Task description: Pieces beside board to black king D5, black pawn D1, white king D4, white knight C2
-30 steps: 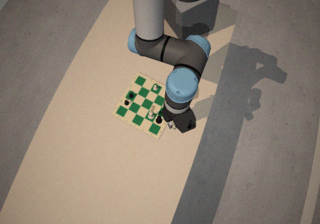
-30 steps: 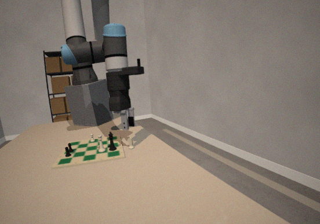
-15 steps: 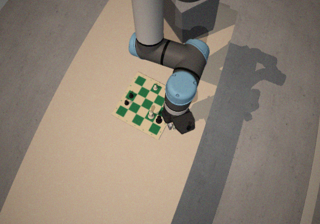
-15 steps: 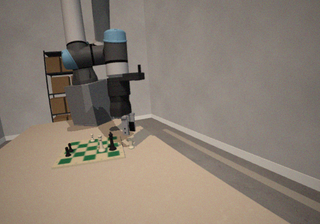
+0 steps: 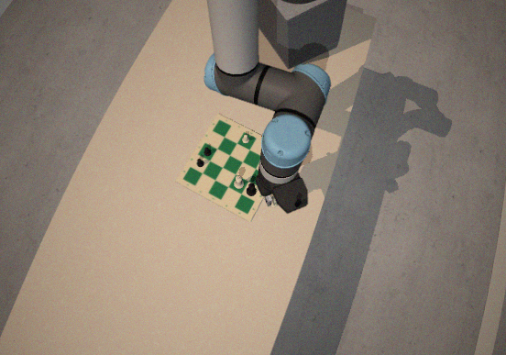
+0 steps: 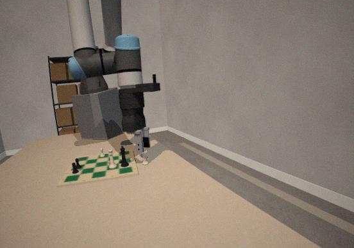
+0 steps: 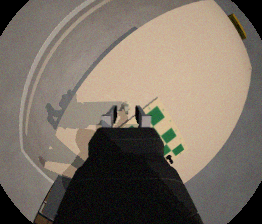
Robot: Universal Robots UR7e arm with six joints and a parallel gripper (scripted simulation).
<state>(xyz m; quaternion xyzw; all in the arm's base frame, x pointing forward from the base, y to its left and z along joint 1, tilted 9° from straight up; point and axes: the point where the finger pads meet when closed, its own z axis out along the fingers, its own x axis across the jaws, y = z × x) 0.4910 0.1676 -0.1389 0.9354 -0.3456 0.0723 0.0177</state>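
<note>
My gripper is now 5 cm above the white knight. Also, from my hand: board: 4 cm behind, 14 cm to the right, 6 cm below; then black king: 6 cm to the right, 3 cm below; then white king: 10 cm to the right, 3 cm below.
</note>
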